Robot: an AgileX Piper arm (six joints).
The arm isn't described. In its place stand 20 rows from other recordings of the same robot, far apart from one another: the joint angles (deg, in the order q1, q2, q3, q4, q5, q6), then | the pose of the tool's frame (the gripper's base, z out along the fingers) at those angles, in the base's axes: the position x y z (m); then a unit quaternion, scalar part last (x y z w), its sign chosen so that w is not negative.
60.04 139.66 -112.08 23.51 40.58 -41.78 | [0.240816 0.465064 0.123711 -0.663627 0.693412 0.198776 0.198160]
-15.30 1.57 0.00 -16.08 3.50 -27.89 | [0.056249 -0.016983 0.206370 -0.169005 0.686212 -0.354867 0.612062]
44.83 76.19 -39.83 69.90 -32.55 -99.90 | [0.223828 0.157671 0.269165 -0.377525 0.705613 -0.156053 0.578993]
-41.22 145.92 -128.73 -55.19 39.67 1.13 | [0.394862 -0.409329 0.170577 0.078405 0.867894 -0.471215 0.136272]
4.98 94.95 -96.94 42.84 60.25 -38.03 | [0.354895 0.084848 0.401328 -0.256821 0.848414 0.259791 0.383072]
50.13 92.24 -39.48 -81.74 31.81 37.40 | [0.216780 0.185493 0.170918 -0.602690 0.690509 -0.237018 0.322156]
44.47 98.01 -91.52 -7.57 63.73 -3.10 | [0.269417 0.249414 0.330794 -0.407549 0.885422 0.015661 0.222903]
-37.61 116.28 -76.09 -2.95 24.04 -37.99 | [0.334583 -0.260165 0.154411 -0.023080 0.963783 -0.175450 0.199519]
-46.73 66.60 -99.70 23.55 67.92 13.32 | [0.149056 -0.109185 0.529792 0.399229 0.747605 0.052478 0.528157]
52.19 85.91 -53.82 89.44 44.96 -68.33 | [0.138424 0.283276 0.282919 -0.403916 0.707858 0.547586 0.189576]
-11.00 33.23 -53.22 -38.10 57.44 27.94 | [0.062452 -0.060350 0.401882 0.255836 0.788334 -0.255113 0.497990]
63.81 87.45 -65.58 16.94 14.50 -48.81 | [0.148661 0.317295 0.308665 -0.658643 0.566833 0.164305 0.466791]
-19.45 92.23 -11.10 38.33 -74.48 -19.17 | [0.173899 -0.119081 0.158356 0.285079 0.676791 -0.374001 0.566399]
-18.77 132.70 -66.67 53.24 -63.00 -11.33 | [0.379628 -0.197621 0.082973 0.467856 0.592104 -0.293569 0.586805]
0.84 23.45 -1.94 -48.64 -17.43 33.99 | [0.090996 0.021796 0.213202 -0.166085 0.716329 0.009734 0.677638]
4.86 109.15 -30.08 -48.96 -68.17 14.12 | [0.275276 0.087351 0.124694 -0.316284 0.703655 0.280444 0.571126]
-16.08 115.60 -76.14 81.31 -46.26 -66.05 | [0.398560 -0.182525 0.209811 0.386500 0.707983 -0.347024 0.478490]
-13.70 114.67 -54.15 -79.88 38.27 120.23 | [0.322341 -0.135689 0.104743 0.502934 0.775540 -0.248055 0.289938]
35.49 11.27 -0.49 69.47 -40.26 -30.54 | [0.075492 -0.013813 0.226187 0.234490 0.608869 0.244447 0.717314]
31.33 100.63 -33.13 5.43 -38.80 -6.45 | [0.266248 0.155756 0.144456 -0.226161 0.806538 0.113104 0.534374]
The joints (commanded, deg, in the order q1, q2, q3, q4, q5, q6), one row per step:
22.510, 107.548, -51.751, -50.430, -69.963, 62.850
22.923, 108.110, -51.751, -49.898, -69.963, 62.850
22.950, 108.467, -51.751, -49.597, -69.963, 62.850
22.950, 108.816, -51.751, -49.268, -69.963, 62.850
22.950, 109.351, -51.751, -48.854, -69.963, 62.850
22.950, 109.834, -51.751, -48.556, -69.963, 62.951
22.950, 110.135, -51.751, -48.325, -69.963, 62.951
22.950, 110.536, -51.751, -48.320, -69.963, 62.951
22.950, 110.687, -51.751, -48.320, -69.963, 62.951
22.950, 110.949, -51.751, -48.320, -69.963, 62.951
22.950, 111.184, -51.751, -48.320, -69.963, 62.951
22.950, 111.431, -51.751, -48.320, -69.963, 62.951
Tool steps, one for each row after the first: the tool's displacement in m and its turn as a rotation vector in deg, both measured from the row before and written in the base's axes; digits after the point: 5 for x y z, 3 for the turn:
-0.00003, 0.00225, -0.00315, 0.091, 0.647, -0.001
0.00074, 0.00018, -0.00204, 0.033, 0.402, -0.209
0.00085, 0.00001, -0.00197, 0.051, 0.401, -0.259
0.00118, 0.00006, -0.00310, 0.024, 0.591, -0.328
0.00095, 0.00008, -0.00287, 0.015, 0.608, -0.227
0.00063, 0.00002, -0.00176, 0.010, 0.331, -0.185
0.00047, 0.00019, -0.00255, -0.154, 0.370, -0.004
0.00017, 0.00007, -0.00096, -0.059, 0.139, 0.000
0.00029, 0.00012, -0.00167, -0.102, 0.241, 0.000
0.00025, 0.00011, -0.00150, -0.092, 0.216, 0.000
0.00026, 0.00011, -0.00158, -0.096, 0.227, 0.000

